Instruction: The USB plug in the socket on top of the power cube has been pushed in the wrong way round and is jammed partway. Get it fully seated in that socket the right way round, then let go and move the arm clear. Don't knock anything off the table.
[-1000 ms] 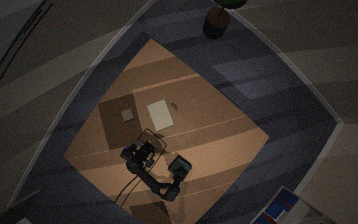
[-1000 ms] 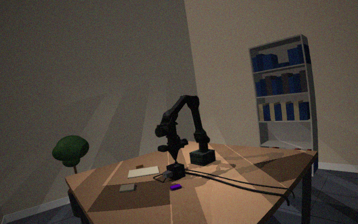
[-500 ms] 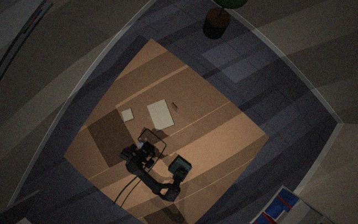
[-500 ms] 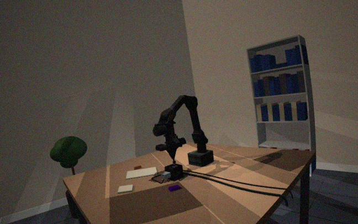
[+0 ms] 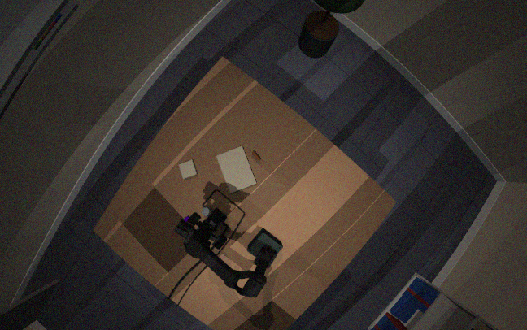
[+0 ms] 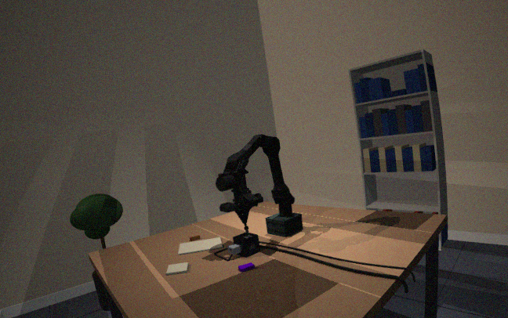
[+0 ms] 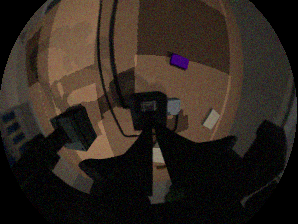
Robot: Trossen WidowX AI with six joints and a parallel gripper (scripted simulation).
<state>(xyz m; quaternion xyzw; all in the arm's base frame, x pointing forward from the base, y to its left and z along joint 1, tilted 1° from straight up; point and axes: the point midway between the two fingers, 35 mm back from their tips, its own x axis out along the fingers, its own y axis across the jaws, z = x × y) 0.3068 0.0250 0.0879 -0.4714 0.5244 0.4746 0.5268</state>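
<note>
Now: gripper tip 20 mm above the USB plug. From my gripper tip the other things lie so: purple block 130 mm below, 120 mm ahead, 100 mm to the left; then small white pad 270 mm ahead, 130 mm to the right, 130 mm below; then white sheet 280 mm to the right, 130 mm below, 60 mm ahead.
</note>
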